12 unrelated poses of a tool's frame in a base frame.
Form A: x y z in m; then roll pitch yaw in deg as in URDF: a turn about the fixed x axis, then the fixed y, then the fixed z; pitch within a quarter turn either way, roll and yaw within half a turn.
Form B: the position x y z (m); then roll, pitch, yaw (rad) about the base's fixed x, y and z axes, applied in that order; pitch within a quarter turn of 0, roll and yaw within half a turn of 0. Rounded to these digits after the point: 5 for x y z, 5 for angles.
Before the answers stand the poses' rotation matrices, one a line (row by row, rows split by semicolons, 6 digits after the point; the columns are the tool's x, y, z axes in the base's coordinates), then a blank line. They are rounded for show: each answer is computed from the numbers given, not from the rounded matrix.
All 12 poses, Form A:
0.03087, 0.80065, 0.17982, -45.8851, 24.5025, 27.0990
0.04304, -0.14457, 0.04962, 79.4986, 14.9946, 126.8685
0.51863, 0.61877, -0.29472, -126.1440, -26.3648, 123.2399
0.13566, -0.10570, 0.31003, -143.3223, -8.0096, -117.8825
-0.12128, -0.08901, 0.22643, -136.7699, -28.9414, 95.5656
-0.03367, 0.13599, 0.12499, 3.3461, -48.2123, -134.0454
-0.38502, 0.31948, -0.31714, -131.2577, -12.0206, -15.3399
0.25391, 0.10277, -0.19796, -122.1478, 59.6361, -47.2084
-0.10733, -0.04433, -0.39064, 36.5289, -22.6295, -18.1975
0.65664, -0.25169, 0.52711, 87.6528, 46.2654, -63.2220
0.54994, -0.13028, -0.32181, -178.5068, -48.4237, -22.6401
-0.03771, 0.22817, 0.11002, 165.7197, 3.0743, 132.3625
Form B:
0.810050 -0.582162 -0.070043; 0.414506 0.484046 0.770639; -0.414733 -0.653289 0.633411
-0.579551 -0.298442 0.758322; 0.772774 0.094167 0.627656; -0.258728 0.949771 0.176054
-0.491130 0.296739 -0.818985; 0.749386 0.623245 -0.223576; 0.444085 -0.723541 -0.528467
-0.463098 -0.747825 0.475709; -0.875286 0.301500 -0.378117; 0.139339 -0.591486 -0.794184
-0.084873 0.693029 -0.715897; 0.870990 0.400550 0.284494; 0.483915 -0.599393 -0.637617
-0.463281 0.747820 0.475538; -0.478981 -0.662761 0.575608; 0.745619 0.038894 0.665236
0.943227 -0.023469 0.331317; -0.258744 -0.677371 0.688637; 0.208263 -0.735267 -0.644987
0.343397 -0.886756 0.309423; -0.370944 0.174616 0.912091; -0.862832 -0.427988 -0.268974
0.876848 0.033374 -0.479607; -0.288251 0.834891 -0.468902; 0.384771 0.549403 0.741693
0.311463 0.361824 -0.878678; -0.617181 -0.626070 -0.476575; -0.722550 0.690739 0.028313
0.612479 -0.366819 0.700223; -0.255454 -0.930131 -0.263816; 0.748073 -0.017293 -0.663391
-0.672849 0.707151 0.217281; 0.737833 0.662773 0.127805; -0.053631 0.246311 -0.967706

0.03087, 0.80065, 0.17982, -0.80085, 0.42765, 0.47297
0.04304, -0.14457, 0.04962, 1.38751, 0.26171, 2.21427
0.51863, 0.61877, -0.29472, -2.20163, -0.46015, 2.15094
0.13566, -0.10570, 0.31003, -2.50145, -0.13979, -2.05744
-0.12128, -0.08901, 0.22643, -2.38709, -0.50512, 1.66793
-0.03367, 0.13599, 0.12499, 0.05840, -0.84146, -2.33953
-0.38502, 0.31948, -0.31714, -2.29088, -0.20980, -0.26773
0.25391, 0.10277, -0.19796, -2.13188, 1.04085, -0.82394
-0.10733, -0.04433, -0.39064, 0.63755, -0.39496, -0.31761
0.65664, -0.25169, 0.52711, 1.52983, 0.80748, -1.10343
0.54994, -0.13028, -0.32181, -3.11553, -0.84515, -0.39514
-0.03771, 0.22817, 0.11002, 2.89235, 0.05366, 2.31016

